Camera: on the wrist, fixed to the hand. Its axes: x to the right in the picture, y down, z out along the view.
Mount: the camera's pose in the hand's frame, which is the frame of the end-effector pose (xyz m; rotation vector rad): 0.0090 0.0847 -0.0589 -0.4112 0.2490 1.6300
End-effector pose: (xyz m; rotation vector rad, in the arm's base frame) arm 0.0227 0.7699 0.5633 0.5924 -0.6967 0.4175
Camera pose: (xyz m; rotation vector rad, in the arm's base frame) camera 0.0110 0.8728 0.5641 -0.5613 -0.8737 1.7576
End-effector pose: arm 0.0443 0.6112 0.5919 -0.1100 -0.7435 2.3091
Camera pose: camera 0.0031 0.5953 0.4982 1.0082 0.7185 -1.9923
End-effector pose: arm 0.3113 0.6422 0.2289 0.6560 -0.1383 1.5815
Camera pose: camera 0.2123 0.6656 0.2094 0.1511 0.9460 -2.9676
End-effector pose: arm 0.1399 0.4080 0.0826 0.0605 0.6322 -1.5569
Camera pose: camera 0.1983 0.4287 -0.0004 0.3592 0.7512 0.1625
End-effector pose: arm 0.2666 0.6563 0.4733 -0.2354 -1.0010 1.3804
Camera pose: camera 0.2473 0.7081 0.3857 -1.7708 -0.7906 2.4154
